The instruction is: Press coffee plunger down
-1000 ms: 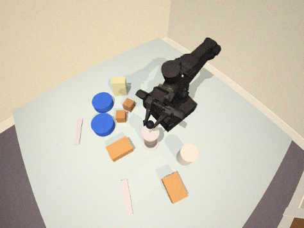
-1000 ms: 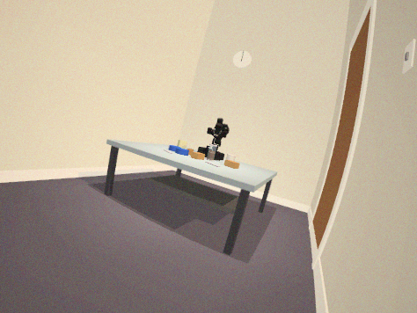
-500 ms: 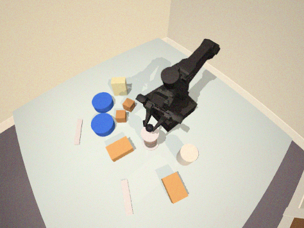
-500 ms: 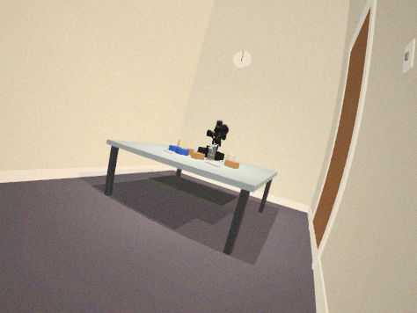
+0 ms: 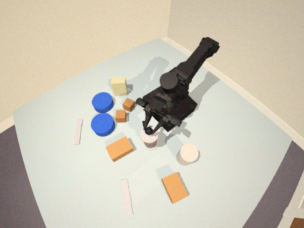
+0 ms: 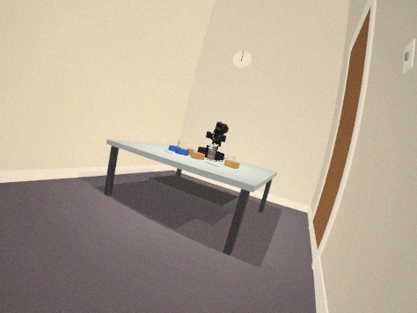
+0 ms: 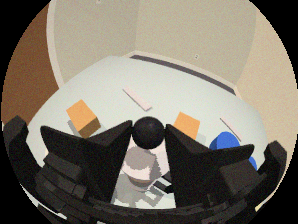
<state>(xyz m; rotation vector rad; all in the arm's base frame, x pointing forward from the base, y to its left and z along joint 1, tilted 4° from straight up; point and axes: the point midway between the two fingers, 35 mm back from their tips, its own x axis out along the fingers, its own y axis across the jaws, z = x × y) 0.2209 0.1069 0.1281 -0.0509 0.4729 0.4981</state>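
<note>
Now: gripper tip 9 cm above the coffee press, 2 cm to the left of it and 2 cm past it.
</note>
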